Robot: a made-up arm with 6 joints.
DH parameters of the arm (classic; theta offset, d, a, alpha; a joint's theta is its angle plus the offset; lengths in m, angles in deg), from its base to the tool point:
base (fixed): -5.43 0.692 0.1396 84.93
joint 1: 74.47 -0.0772 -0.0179 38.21
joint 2: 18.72 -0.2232 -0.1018 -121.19
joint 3: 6.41 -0.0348 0.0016 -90
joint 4: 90 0.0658 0.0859 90
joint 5: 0 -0.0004 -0.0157 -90
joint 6: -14.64 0 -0.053 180
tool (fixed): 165.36 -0.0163 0 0
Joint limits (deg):
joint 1: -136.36..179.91
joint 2: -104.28..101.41
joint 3: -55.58..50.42
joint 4: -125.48..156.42
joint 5: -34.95..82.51
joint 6: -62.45..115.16
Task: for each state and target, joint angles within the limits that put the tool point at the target. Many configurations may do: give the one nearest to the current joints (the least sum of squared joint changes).
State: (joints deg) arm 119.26 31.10 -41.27 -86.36 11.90 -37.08
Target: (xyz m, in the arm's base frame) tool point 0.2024 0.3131 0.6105
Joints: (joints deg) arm 126.74 15.06 -22.36 -80.72 6.57 -26.75
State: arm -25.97 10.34 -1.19 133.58 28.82 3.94
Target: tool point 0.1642 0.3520 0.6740
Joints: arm -33.48 57.01 20.52 120.49 16.90 40.89
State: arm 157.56 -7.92 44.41 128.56 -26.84 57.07
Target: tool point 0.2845 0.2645 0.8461
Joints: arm 179.36 -10.18 50.42 120.85 4.79 68.34
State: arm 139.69 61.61 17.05 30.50 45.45 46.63
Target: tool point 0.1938 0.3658 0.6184
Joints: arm 149.15 45.55 10.38 30.32 -10.75 26.47
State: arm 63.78 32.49 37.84 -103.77 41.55 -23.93
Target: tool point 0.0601 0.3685 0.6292
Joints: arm 67.06 68.29 40.87 -125.48 9.26 -62.45
